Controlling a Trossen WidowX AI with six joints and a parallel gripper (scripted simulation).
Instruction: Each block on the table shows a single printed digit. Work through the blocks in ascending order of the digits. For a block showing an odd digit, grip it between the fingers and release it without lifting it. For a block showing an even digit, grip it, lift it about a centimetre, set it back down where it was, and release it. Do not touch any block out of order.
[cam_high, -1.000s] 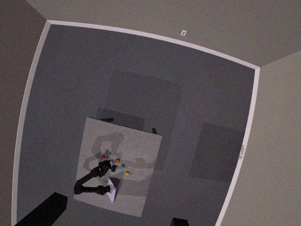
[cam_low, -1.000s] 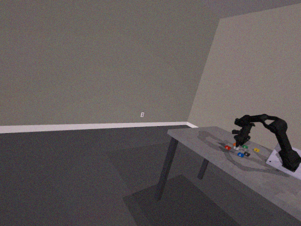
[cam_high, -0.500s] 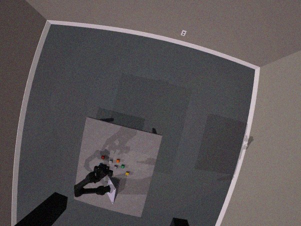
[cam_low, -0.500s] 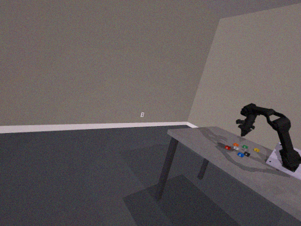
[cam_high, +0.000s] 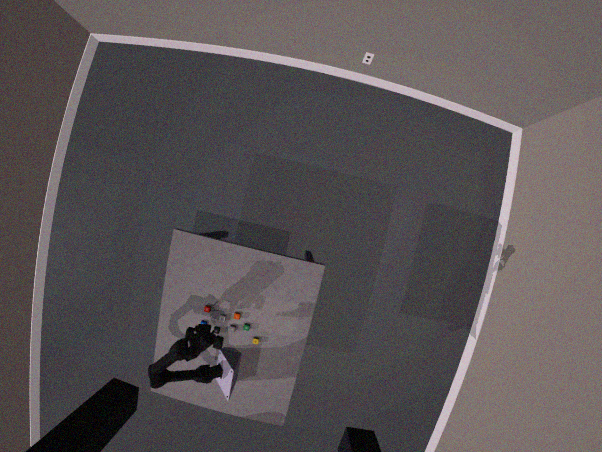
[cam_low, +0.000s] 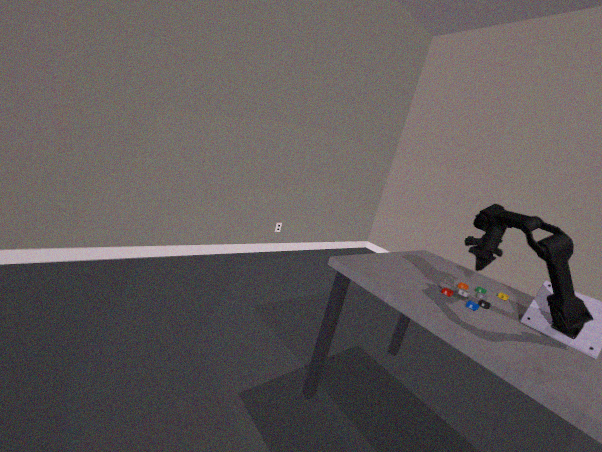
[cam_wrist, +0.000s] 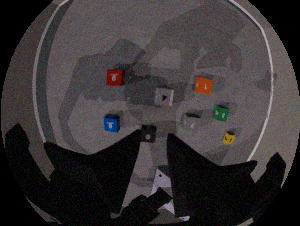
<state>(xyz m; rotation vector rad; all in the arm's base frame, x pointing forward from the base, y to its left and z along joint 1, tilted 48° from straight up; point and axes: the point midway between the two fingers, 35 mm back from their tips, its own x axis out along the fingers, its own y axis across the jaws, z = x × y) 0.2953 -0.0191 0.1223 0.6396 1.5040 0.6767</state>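
Now: the blue block 50 mm behind my gripper tip, 90 mm to the left of it and 120 mm below it. The rest, counted from my gripper tip: dark block: 70 mm behind, 120 mm below; orange block: 60 mm ahead, 100 mm to the right, 120 mm below; red block: 50 mm ahead, 80 mm to the left, 120 mm below.
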